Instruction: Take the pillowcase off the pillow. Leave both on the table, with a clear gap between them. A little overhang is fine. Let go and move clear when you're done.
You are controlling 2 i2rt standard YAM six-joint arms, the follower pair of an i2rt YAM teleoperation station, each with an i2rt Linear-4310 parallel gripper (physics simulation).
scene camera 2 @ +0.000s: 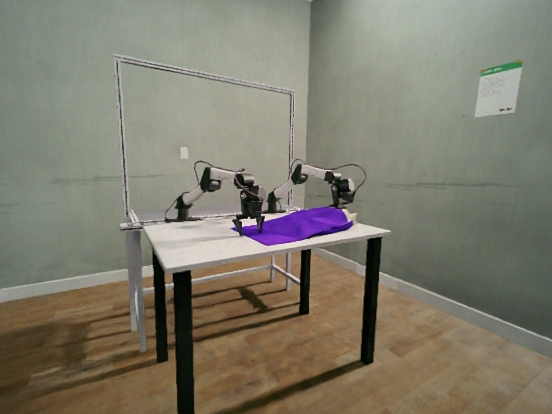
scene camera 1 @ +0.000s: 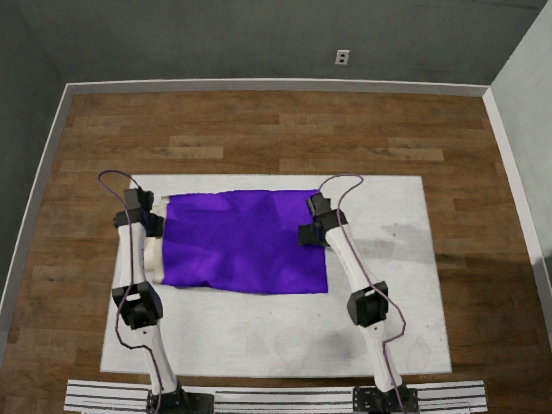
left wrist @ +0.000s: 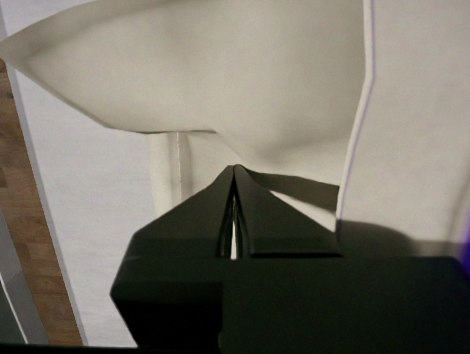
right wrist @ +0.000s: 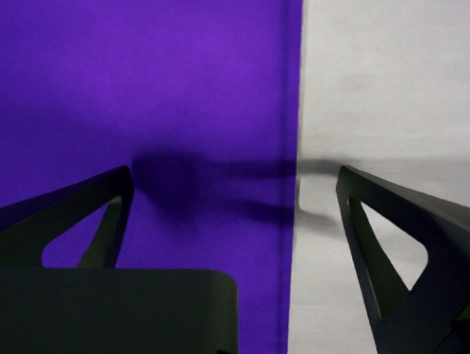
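Note:
The purple pillowcase (scene camera 1: pixel 240 240) (scene camera 2: pixel 300 225) (right wrist: pixel 215 90) lies flat on the table (scene camera 1: pixel 225 330) (scene camera 2: pixel 200 250), around most of the pillow. In the left wrist view its pale hem (left wrist: pixel 410 125) shows at the right. The cream pillow (scene camera 1: pixel 152 255) (scene camera 2: pixel 352 216) (left wrist: pixel 280 75) sticks out of the open end, at the left in scene camera 1. My left gripper (scene camera 1: pixel 156 226) (scene camera 2: pixel 341 205) (left wrist: pixel 233 175) is shut on the pillow's cream cloth, drawn to its fingertips. My right gripper (scene camera 1: pixel 312 235) (scene camera 2: pixel 250 233) (right wrist: pixel 234 177) is open and empty, low over the pillowcase's closed edge, one finger either side.
In scene camera 1 bare table lies right of the pillowcase and in front of it, towards the arm bases. The pillow's end is near the table's left edge. A metal frame (scene camera 2: pixel 118 125) stands behind the arms in scene camera 2.

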